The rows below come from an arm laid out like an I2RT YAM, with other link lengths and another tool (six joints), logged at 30 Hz.
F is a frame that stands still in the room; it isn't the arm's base.
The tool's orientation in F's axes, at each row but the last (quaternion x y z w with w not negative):
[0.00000 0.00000 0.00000 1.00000]
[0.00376 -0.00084 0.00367 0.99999]
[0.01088 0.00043 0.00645 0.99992]
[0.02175 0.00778 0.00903 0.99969]
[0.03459 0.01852 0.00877 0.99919]
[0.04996 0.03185 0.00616 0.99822]
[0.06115 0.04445 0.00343 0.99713]
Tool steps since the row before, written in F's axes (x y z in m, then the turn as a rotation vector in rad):
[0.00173 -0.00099 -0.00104 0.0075 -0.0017 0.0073]
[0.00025 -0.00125 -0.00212 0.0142 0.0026 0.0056]
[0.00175 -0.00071 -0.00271 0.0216 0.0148 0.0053]
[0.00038 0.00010 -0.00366 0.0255 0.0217 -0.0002]
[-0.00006 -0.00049 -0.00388 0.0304 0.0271 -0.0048]
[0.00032 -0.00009 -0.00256 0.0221 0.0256 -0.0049]
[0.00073 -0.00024 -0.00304 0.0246 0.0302 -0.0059]
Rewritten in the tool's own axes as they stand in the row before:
[0.00173 -0.00099 -0.00104 0.0075 -0.0017 0.0073]
[0.00024 -0.00127 -0.00211 0.0142 0.0025 0.0056]
[0.00174 -0.00079 -0.00269 0.0218 0.0146 0.0050]
[0.00044 -0.00007 -0.00365 0.0259 0.0212 -0.0007]
[0.00007 -0.00076 -0.00384 0.0311 0.0262 -0.0055]
[0.00048 -0.00035 -0.00251 0.0228 0.0248 -0.0060]
[0.00099 -0.00061 -0.00291 0.0254 0.0292 -0.0073]

